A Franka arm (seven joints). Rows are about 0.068 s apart.
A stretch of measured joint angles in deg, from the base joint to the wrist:
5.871, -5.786, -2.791, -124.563, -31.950, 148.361, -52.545
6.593, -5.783, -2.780, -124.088, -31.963, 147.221, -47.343
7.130, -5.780, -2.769, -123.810, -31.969, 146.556, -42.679
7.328, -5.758, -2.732, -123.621, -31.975, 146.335, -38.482
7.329, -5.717, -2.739, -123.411, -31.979, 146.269, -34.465
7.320, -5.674, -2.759, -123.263, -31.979, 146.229, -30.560
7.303, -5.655, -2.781, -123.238, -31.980, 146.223, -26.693
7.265, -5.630, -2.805, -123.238, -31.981, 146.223, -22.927
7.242, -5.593, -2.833, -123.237, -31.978, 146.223, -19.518
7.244, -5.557, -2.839, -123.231, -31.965, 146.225, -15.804
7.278, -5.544, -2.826, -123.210, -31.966, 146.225, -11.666
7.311, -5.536, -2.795, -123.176, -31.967, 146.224, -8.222
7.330, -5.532, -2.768, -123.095, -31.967, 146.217, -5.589
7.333, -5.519, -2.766, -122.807, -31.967, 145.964, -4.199
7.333, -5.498, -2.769, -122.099, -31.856, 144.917, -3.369
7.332, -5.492, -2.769, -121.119, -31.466, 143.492, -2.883
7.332, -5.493, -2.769, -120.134, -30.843, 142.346, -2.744
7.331, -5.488, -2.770, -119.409, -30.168, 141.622, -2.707
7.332, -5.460, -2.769, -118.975, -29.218, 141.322, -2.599
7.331, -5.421, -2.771, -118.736, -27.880, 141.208, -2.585
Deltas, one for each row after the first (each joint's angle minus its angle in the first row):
0.722, 0.003, 0.011, 0.475, -0.013, -1.140, 5.202
1.259, 0.006, 0.022, 0.753, -0.019, -1.805, 9.866
1.457, 0.028, 0.059, 0.942, -0.025, -2.026, 14.063
1.458, 0.069, 0.052, 1.152, -0.029, -2.092, 18.080
1.449, 0.112, 0.032, 1.300, -0.029, -2.132, 21.985
1.432, 0.131, 0.010, 1.325, -0.030, -2.138, 25.852
1.394, 0.156, -0.014, 1.325, -0.031, -2.138, 29.618
1.371, 0.193, -0.042, 1.326, -0.028, -2.138, 33.027
1.373, 0.229, -0.048, 1.332, -0.015, -2.136, 36.741
1.407, 0.242, -0.035, 1.353, -0.016, -2.136, 40.879
1.440, 0.250, -0.004, 1.387, -0.017, -2.137, 44.323
1.459, 0.254, 0.023, 1.468, -0.017, -2.144, 46.956
1.462, 0.267, 0.025, 1.756, -0.017, -2.397, 48.346
1.462, 0.288, 0.022, 2.464, 0.094, -3.444, 49.176
1.461, 0.294, 0.022, 3.444, 0.484, -4.869, 49.662
1.461, 0.293, 0.022, 4.429, 1.107, -6.015, 49.801
1.460, 0.298, 0.021, 5.154, 1.782, -6.739, 49.838
1.461, 0.326, 0.022, 5.588, 2.732, -7.039, 49.946
1.460, 0.365, 0.020, 5.827, 4.070, -7.153, 49.960

